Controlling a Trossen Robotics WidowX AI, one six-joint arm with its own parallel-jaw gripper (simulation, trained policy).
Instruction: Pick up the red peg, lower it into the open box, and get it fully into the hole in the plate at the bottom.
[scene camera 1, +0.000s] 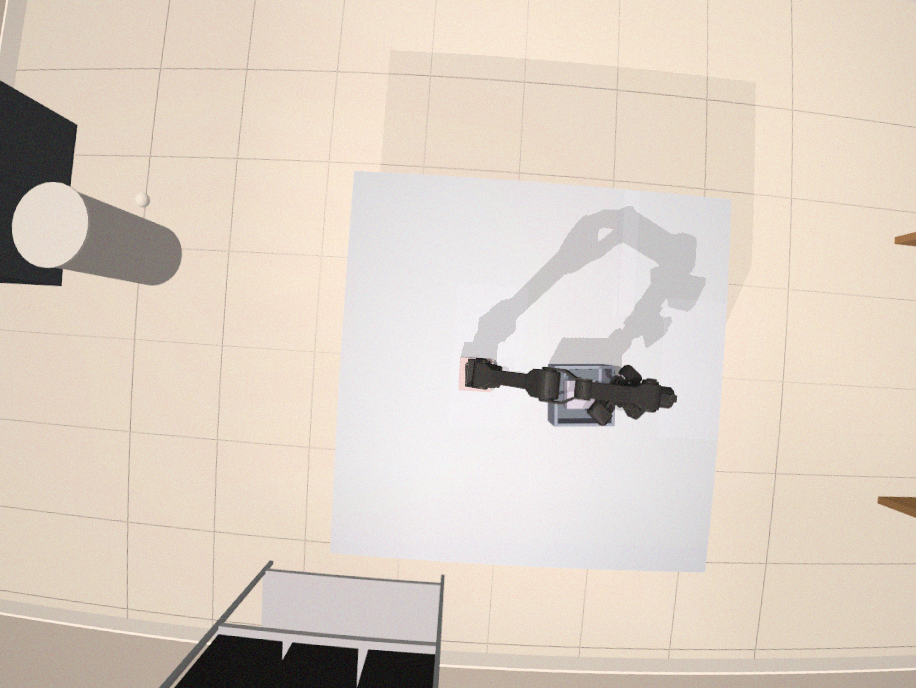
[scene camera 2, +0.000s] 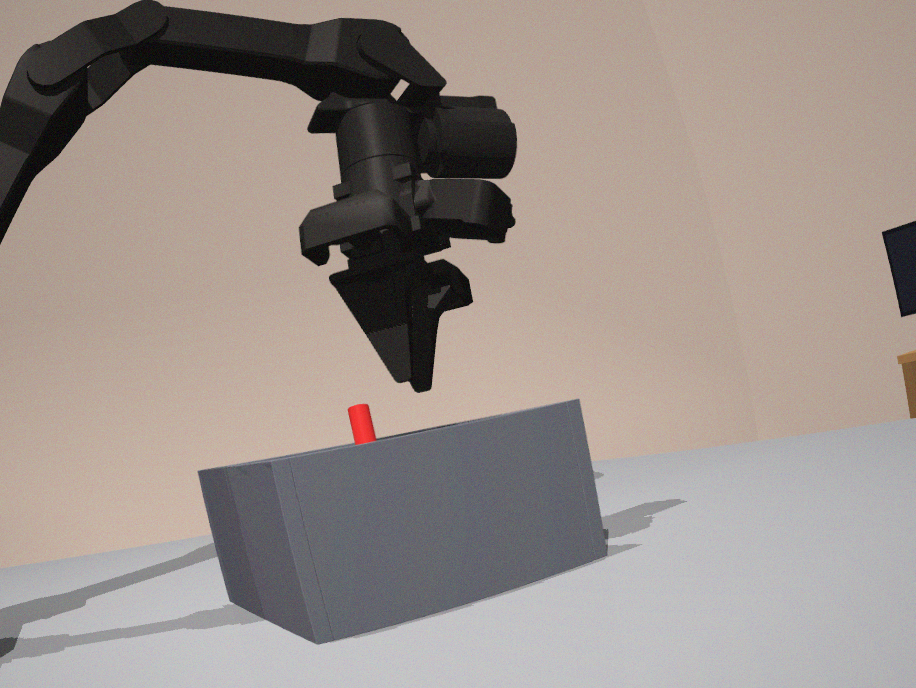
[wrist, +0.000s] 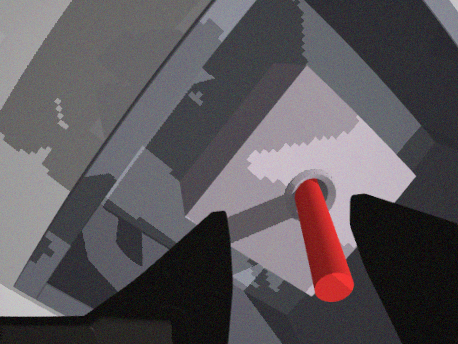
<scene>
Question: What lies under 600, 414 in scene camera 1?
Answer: The gripper.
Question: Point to the gripper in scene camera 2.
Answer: At 414, 386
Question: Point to a grey box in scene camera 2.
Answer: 331, 543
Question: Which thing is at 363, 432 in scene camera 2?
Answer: A red peg.
</scene>
